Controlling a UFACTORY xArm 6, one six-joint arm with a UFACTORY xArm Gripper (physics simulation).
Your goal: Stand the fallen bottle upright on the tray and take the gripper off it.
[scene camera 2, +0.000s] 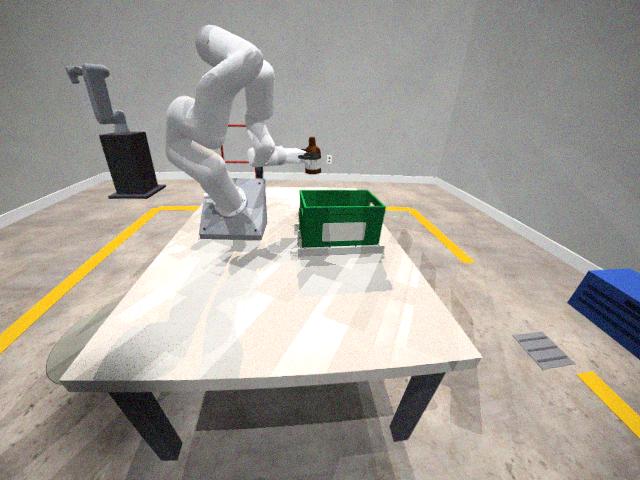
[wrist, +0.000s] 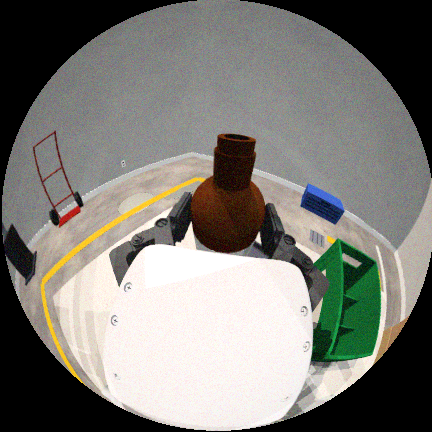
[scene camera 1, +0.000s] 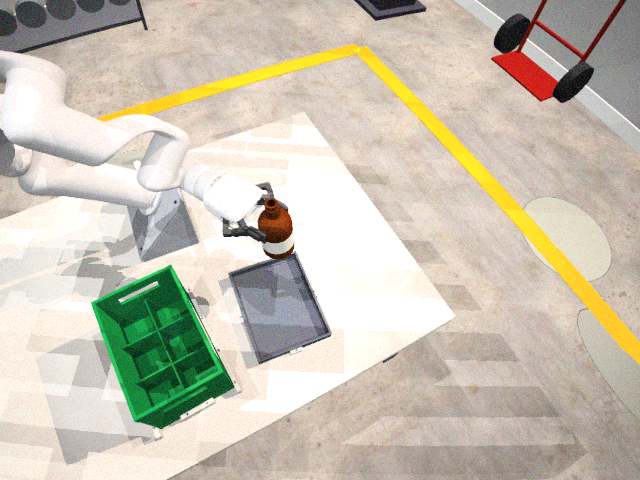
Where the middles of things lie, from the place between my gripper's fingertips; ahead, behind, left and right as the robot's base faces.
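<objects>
I consider the brown bottle (scene camera 1: 274, 221) now, and my hand is 1 cm above it.
</objects>
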